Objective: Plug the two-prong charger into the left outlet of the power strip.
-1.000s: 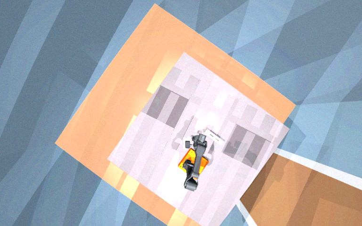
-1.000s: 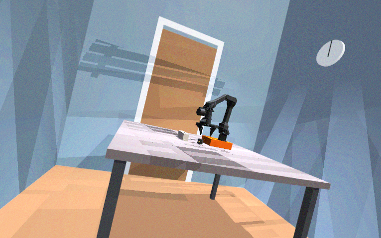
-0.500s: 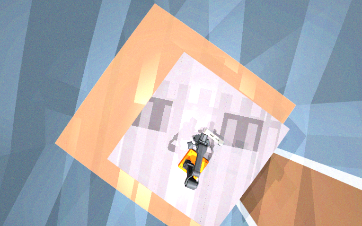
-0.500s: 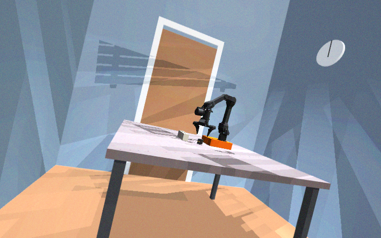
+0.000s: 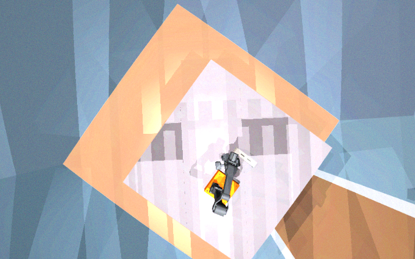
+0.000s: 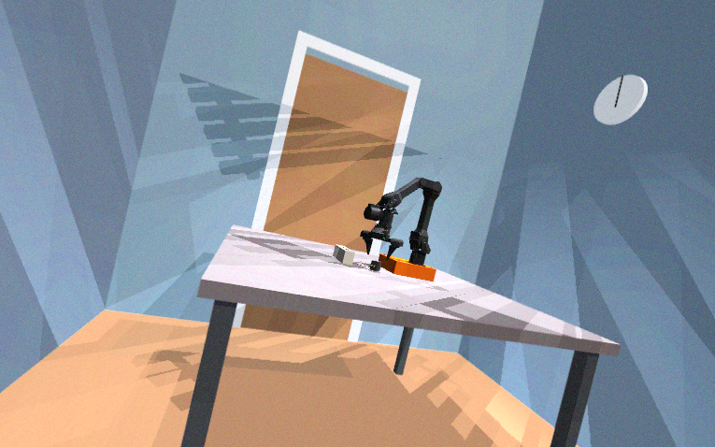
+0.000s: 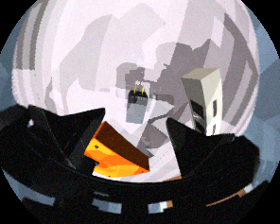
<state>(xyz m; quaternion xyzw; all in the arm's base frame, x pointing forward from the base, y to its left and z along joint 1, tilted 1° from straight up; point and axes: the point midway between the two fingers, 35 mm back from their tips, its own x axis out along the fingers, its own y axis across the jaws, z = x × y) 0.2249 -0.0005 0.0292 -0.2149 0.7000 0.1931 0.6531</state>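
My gripper tip is 40 mm above the two-prong charger, 10 mm to the right of it and 10 mm short of it.
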